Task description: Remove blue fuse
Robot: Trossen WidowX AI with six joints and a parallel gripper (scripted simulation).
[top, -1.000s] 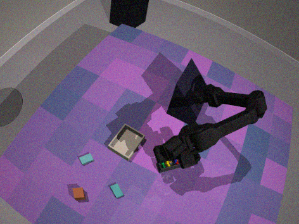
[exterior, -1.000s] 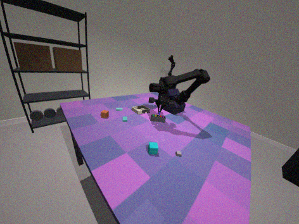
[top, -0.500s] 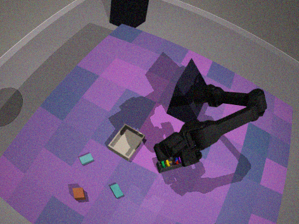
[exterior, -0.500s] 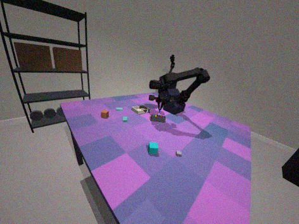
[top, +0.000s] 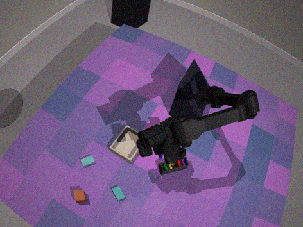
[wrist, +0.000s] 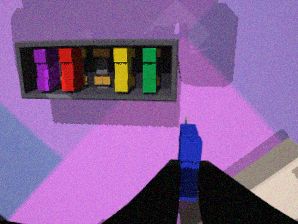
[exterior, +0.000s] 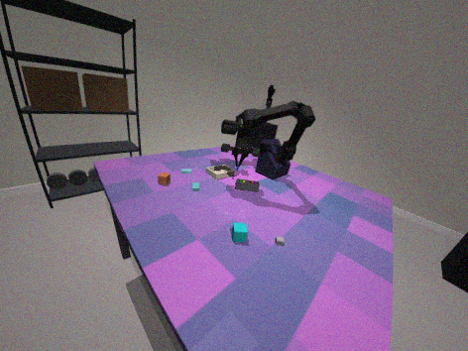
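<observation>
My gripper tip is now 14 cm to the left of the beige tray and 10 cm above it. The rest, counted from my gripper tip: blue fuse 1 cm below; then yellow fuse 1 cm behind, 5 cm to the left, 7 cm below; then green fuse 1 cm ahead, 4 cm to the left, 7 cm below.
</observation>
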